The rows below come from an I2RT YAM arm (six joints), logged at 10 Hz.
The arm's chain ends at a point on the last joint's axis. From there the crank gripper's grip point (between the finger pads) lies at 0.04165 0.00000 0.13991 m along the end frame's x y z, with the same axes.
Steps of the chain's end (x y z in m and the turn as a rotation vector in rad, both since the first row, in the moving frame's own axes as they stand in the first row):
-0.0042, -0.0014, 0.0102, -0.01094, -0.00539, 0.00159
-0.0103, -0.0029, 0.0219, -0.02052, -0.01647, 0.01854
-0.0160, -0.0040, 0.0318, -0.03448, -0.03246, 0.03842
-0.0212, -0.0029, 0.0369, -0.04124, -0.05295, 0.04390
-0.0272, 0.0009, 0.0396, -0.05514, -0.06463, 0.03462
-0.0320, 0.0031, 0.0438, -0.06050, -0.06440, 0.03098
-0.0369, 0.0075, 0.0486, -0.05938, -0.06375, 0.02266
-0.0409, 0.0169, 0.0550, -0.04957, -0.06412, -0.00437
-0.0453, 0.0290, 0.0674, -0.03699, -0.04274, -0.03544
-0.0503, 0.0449, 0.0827, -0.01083, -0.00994, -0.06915
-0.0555, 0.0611, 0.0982, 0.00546, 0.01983, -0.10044
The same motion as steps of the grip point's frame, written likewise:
-0.0050, 0.0002, 0.0104, -0.01094, -0.00539, 0.00159
-0.0126, 0.0007, 0.0225, -0.02052, -0.01647, 0.01854
-0.0207, 0.0024, 0.0330, -0.03448, -0.03246, 0.03842
-0.0288, 0.0046, 0.0388, -0.04124, -0.05295, 0.04390
-0.0365, 0.0100, 0.0417, -0.05514, -0.06463, 0.03462
-0.0412, 0.0128, 0.0459, -0.06050, -0.06440, 0.03098
-0.0460, 0.0167, 0.0507, -0.05938, -0.06375, 0.02266
-0.0499, 0.0237, 0.0572, -0.04957, -0.06412, -0.00437
-0.0512, 0.0328, 0.0690, -0.03699, -0.04274, -0.03544
-0.0517, 0.0436, 0.0831, -0.01083, -0.00994, -0.06915
-0.0530, 0.0560, 0.0973, 0.00546, 0.01983, -0.10044

